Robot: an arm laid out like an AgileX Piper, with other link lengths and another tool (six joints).
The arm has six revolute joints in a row. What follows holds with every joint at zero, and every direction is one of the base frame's.
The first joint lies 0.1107 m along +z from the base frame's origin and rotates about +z.
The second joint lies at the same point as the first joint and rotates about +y.
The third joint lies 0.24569 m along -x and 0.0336 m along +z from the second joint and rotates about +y.
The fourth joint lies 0.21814 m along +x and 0.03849 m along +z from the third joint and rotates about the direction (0.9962, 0, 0.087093).
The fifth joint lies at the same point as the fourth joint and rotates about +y.
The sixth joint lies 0.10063 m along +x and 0.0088 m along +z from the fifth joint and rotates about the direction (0.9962, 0, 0.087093).
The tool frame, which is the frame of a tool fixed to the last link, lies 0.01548 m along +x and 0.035 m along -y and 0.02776 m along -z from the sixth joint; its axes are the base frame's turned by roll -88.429, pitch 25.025 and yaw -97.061 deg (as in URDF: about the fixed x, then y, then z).
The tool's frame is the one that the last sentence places.
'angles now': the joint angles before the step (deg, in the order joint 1, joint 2, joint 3, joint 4, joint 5, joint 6). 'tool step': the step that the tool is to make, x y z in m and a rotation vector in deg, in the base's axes. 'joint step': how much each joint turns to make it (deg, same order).
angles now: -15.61, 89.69, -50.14, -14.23, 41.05, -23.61
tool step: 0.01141, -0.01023, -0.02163, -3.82, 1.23, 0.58
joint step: 0.00, 6.34, 0.17, -8.48, -5.40, 6.30
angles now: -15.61, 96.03, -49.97, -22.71, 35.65, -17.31
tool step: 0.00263, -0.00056, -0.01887, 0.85, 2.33, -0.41
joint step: 0.00, 4.19, 0.00, -0.76, -1.51, 1.44
